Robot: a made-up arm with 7 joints. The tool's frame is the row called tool.
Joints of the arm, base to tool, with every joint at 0 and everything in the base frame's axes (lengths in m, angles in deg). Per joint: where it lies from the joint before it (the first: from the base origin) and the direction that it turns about. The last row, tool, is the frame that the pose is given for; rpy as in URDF.
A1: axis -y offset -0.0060 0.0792 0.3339
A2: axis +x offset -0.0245 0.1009 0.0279
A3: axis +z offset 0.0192 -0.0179 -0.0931
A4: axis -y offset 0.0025 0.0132 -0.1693
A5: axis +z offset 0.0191 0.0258 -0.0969
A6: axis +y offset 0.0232 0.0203 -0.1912
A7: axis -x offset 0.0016 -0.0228 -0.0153
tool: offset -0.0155 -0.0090 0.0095 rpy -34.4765 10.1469 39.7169
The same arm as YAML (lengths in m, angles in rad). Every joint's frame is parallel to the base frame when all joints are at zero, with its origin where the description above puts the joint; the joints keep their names.
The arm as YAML. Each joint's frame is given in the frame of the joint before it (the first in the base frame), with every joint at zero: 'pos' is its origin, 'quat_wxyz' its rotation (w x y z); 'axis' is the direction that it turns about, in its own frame. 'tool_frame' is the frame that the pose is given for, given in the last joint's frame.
length_unit: m
angle_unit: rad
joints:
  - joint: A1
    pos: [-0.006, 0.0792, 0.3339]
    quat_wxyz: [1.0, 0.0, 0.0, 0.0]
    axis: [0.0, -1.0, 0.0]
  - joint: A2
    pos: [-0.0245, 0.1009, 0.0279]
    quat_wxyz: [1.0, 0.0, 0.0, 0.0]
    axis: [1.0, 0.0, 0.0]
  - joint: A3
    pos: [0.0192, -0.0179, -0.0931]
    quat_wxyz: [1.0, 0.0, 0.0, 0.0]
    axis: [0.0, 0.0, 1.0]
  - joint: A4
    pos: [0.0025, 0.0132, -0.1693]
    quat_wxyz: [1.0, 0.0, 0.0, 0.0]
    axis: [0.0, -1.0, 0.0]
  - joint: A5
    pos: [0.0191, 0.0258, -0.0969]
    quat_wxyz: [1.0, 0.0, 0.0, 0.0]
    axis: [0.0, 0.0, 1.0]
  - joint: A6
    pos: [0.0232, 0.0203, -0.1912]
    quat_wxyz: [1.0, 0.0, 0.0, 0.0]
    axis: [0.0, 1.0, 0.0]
  - joint: A7
    pos: [0.0016, -0.0228, -0.0153]
    quat_wxyz: [1.0, 0.0, 0.0, 0.0]
    axis: [-1.0, 0.0, 0.0]
tool_frame:
  pos: [-0.0155, -0.009, 0.0095]
  quat_wxyz: [0.885865, -0.306322, -0.020836, 0.347816]

